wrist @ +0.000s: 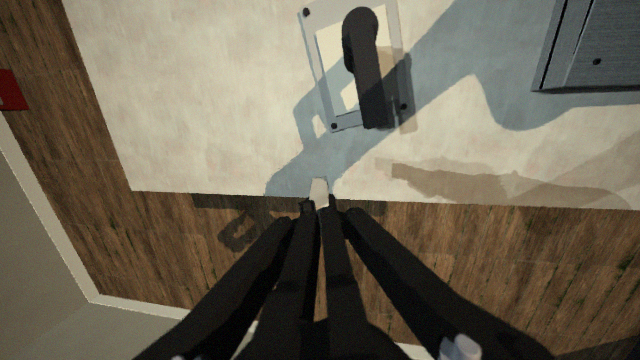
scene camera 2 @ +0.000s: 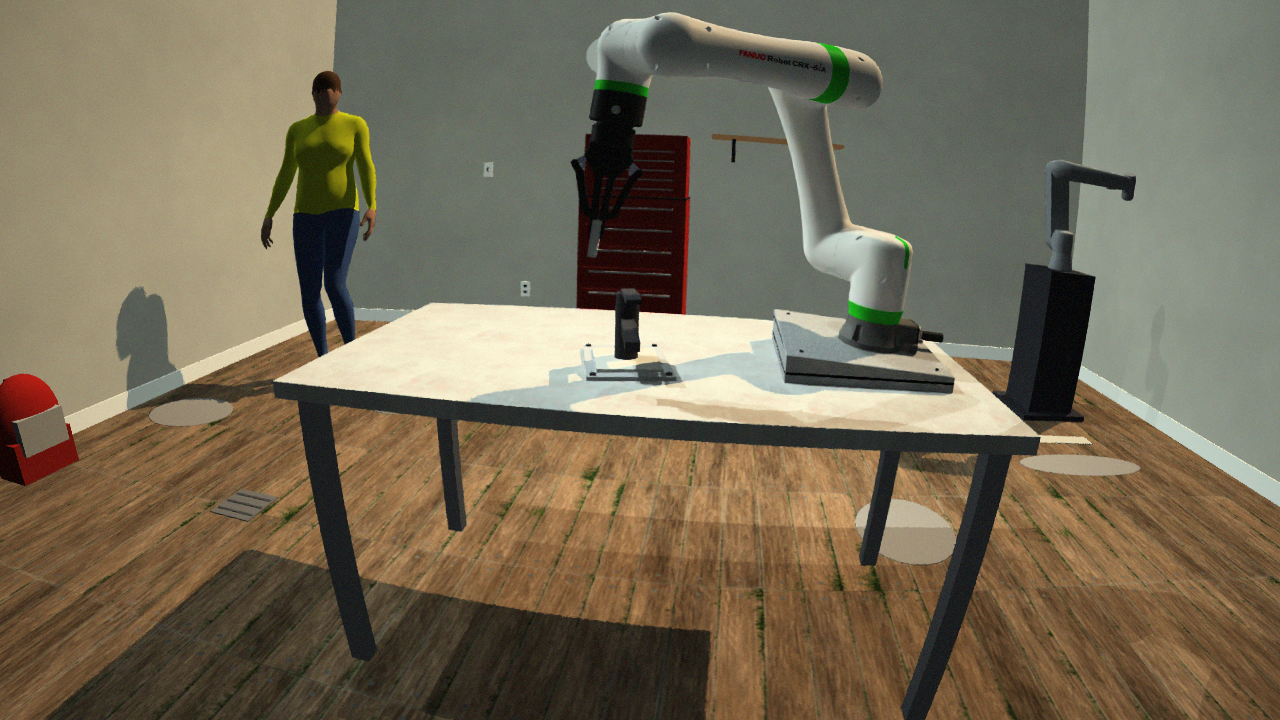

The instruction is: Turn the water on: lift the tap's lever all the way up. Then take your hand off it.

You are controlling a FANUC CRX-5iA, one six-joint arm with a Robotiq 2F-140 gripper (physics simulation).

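Places are measured from the arm's base along level axes (x ahead, y left, z up), in millimetres.
Pixels of known places: gripper, between the fingertips: (wrist: 321, 188) (scene camera 2: 591, 256); arm's base, origin of its link: (scene camera 2: 869, 342).
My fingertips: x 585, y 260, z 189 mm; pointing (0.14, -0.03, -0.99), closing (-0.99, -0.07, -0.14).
For each thing: its top centre in the pictures, then the offset to it from my fingertips. "spot": a spot on its surface instead. Level surfaces: height alone.
- dark tap, a spot on its surface: (wrist: 369, 80) spot: dx -59, dy -116, dz -85 mm
- flat base plate, centre of its top: (scene camera 2: 626, 357) (wrist: 356, 60) dx -48, dy -177, dz -229 mm
- pale table, height of its surface: dz -241 mm
The dark tap (scene camera 2: 628, 324) (wrist: 369, 80) stands upright on a flat base plate (scene camera 2: 626, 378) (wrist: 347, 121) with small dark bolts at its corners. In the wrist view its long dark bar is seen from above; I cannot clearly tell the lever from the spout or read the lever's height. My gripper (scene camera 2: 594, 240) (wrist: 321, 188) is shut with its pale fingertips together and nothing between them. It hangs above the tap and a little to its left in the scene view, apart from it. In the wrist view the tap lies beyond the fingertips, slightly right.
The tap is on a pale table (scene camera 2: 384, 358) (wrist: 200, 100). My arm's grey base plate (scene camera 2: 859, 367) (wrist: 610, 50) is to its right. A person (scene camera 2: 326, 165) in a yellow top stands behind the table at the left. A red tool cabinet (scene camera 2: 662, 268) stands at the back wall.
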